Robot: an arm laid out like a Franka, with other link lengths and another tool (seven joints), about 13 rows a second.
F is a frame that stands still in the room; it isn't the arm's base.
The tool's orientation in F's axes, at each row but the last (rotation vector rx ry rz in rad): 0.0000, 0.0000, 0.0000; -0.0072, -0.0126, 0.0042; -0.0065, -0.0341, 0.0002; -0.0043, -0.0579, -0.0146; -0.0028, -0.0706, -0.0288; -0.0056, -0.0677, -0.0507; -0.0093, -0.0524, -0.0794; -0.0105, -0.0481, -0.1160; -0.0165, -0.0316, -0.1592; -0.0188, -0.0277, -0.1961; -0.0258, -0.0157, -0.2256
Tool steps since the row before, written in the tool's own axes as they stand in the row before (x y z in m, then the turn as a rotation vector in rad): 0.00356, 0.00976, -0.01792, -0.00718, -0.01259, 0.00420; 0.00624, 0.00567, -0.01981, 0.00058, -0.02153, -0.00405; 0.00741, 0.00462, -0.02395, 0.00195, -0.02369, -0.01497; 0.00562, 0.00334, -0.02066, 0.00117, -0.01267, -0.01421; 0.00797, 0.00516, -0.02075, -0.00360, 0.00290, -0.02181; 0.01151, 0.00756, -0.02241, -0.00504, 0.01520, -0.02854; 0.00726, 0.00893, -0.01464, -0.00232, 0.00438, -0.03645; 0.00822, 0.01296, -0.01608, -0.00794, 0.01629, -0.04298; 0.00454, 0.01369, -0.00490, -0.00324, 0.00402, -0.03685; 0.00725, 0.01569, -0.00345, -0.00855, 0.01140, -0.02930; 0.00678, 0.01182, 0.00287, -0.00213, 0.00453, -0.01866
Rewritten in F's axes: 0.00356, 0.00976, -0.01792, -0.00718, -0.01259, 0.00420; 0.00647, 0.00555, -0.01977, 0.00072, -0.02156, -0.00389; 0.00822, 0.00447, -0.02371, 0.00246, -0.02379, -0.01474; 0.00685, 0.00316, -0.02031, 0.00180, -0.01275, -0.01407; 0.00956, 0.00485, -0.02014, -0.00197, 0.00292, -0.02201; 0.01337, 0.00681, -0.02161, -0.00232, 0.01523, -0.02887; 0.00870, 0.00816, -0.01430, -0.00007, 0.00414, -0.03655; 0.01042, 0.01171, -0.01576, -0.00395, 0.01653, -0.04344; 0.00680, 0.01270, -0.00494, -0.00145, 0.00378, -0.03699; 0.01026, 0.01390, -0.00349, -0.00541, 0.01222, -0.02972; 0.00922, 0.01008, 0.00271, -0.00083, 0.00438, -0.01880
